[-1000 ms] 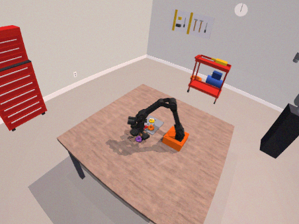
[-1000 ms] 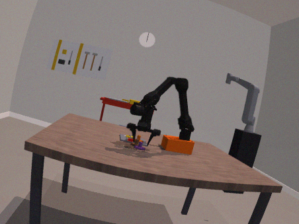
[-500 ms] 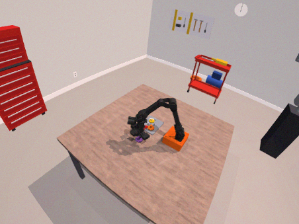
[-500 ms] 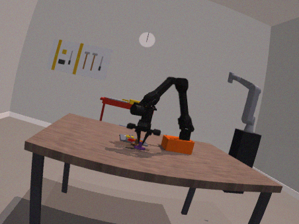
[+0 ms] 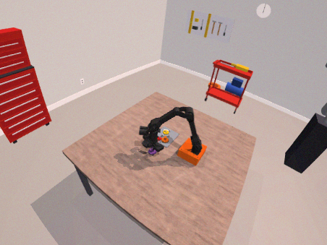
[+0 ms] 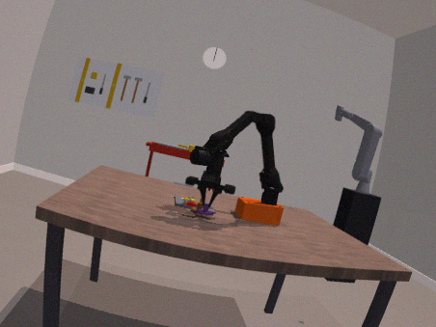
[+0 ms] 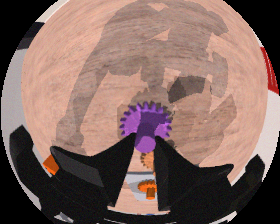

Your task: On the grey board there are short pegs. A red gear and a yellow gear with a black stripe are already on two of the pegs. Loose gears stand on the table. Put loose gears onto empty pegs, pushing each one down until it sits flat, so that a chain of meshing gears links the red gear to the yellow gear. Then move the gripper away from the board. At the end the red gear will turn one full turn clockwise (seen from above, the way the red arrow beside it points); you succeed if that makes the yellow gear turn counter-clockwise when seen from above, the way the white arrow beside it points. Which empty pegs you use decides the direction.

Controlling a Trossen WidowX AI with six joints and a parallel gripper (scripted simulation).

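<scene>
My gripper tip is now 260 mm to the left of the yellow gear, 60 mm short of it and 30 mm above it. Round my gripper tip: purple gear: 10 mm below; red gear: 160 mm to the right, 50 mm ahead, 30 mm below; brown gear: 70 mm to the right, 30 mm below, 20 mm ahead.
</scene>
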